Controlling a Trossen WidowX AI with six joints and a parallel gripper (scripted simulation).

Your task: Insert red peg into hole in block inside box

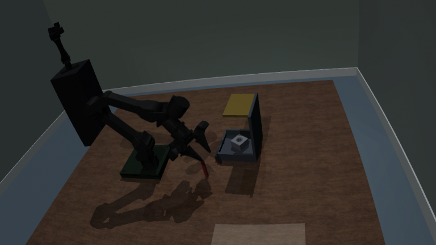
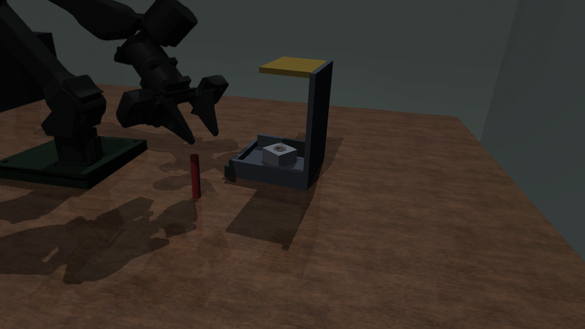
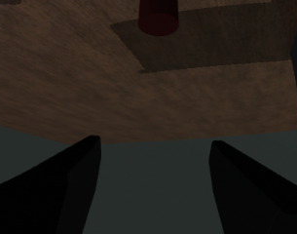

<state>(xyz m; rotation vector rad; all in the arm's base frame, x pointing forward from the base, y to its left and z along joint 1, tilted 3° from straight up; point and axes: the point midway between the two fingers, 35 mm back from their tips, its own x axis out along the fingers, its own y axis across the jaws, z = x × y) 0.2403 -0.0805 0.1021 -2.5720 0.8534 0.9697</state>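
Now: gripper tip 80 mm above the red peg, 20 mm to the right of it and 20 mm past it. From my gripper tip the other things lie so: yellow roof (140 mm to the left, 140 mm ahead, 100 mm above); then back wall (190 mm ahead, 130 mm to the left).
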